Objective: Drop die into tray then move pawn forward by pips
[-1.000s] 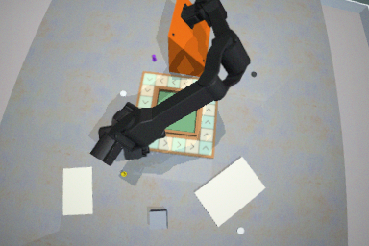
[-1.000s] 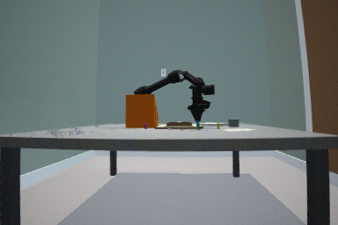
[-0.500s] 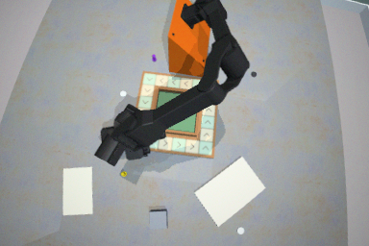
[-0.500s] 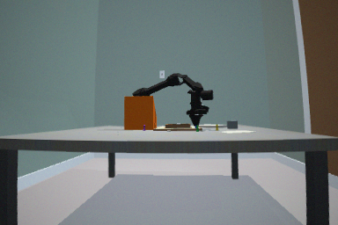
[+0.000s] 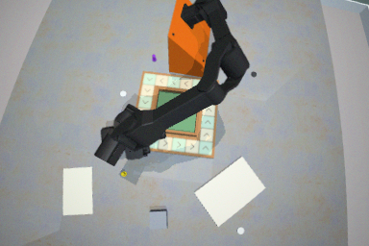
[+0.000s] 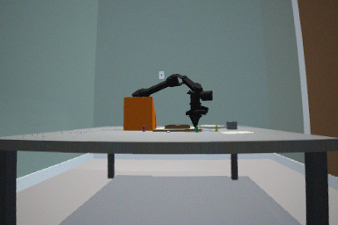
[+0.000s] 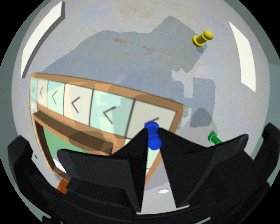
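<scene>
My gripper tip is 1 cm short of the green pawn, 10 cm to the left of it and 1 cm above it. From my gripper tip the other things lie so: blue pawn 1 cm above; then yellow pawn 12 cm ahead, 2 cm to the right, 1 cm below; then green dice tray 12 cm behind, 10 cm to the left, 1 cm below.
</scene>
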